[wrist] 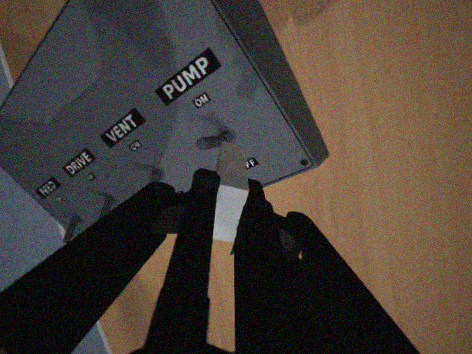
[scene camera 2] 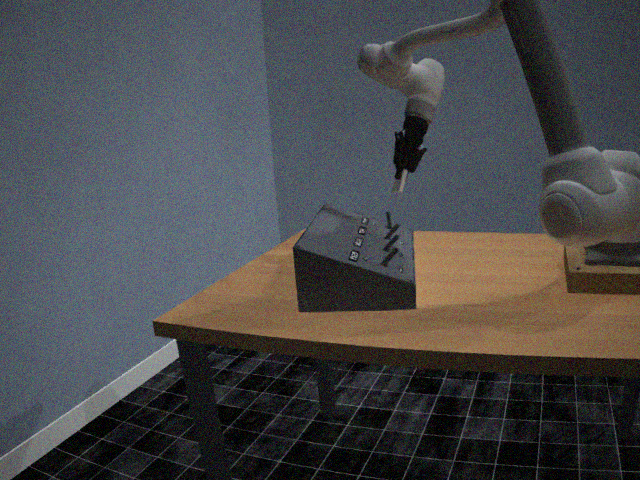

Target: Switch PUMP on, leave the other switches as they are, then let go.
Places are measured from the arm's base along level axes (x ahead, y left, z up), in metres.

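Pixels of known places: gripper, fingertip midpoint: (wrist: 227,163) (scene camera 2: 396,191); arm's base at its link origin: (scene camera 2: 616,256).
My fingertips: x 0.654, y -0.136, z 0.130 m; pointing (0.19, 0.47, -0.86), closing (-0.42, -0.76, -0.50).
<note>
Ahead of a thing's pixels: the offset from my fingertips to its middle. Level surfaces: height alone.
The dark sloped switch box @[dy +0.250, dx +0.023, dz -0.125 m] (scene camera 2: 351,281) (wrist: 165,30) stands on the table. The PUMP switch lever @[dy +0.057, dx +0.009, dz -0.072 m] (scene camera 2: 388,220) (wrist: 212,140), the farthest in the scene view, leans more toward its label and ON side than the others. The VENT lever @[dy +0.168, dx -0.039, dz -0.077 m] (scene camera 2: 392,230) (wrist: 156,173), DRIVE lever @[dy +0.283, dx -0.074, dz -0.077 m] (scene camera 2: 390,242) (wrist: 107,201) and FEED lever @[dy +0.397, dx -0.109, dz -0.077 m] (scene camera 2: 389,256) (wrist: 73,227) lean the other way, roughly parallel. My gripper (scene camera 2: 399,186) (wrist: 227,163) is shut and empty, its pale tips above the PUMP lever with a visible gap. In the wrist view the tips partly cover PUMP's OFF mark.
The wooden table @[dz -0.184 m] (scene camera 2: 480,320) (wrist: 400,150) carries the box near its left end. The robot's base block (scene camera 2: 599,281) stands at the right. A blue-grey wall (scene camera 2: 139,155) rises to the left of the table.
</note>
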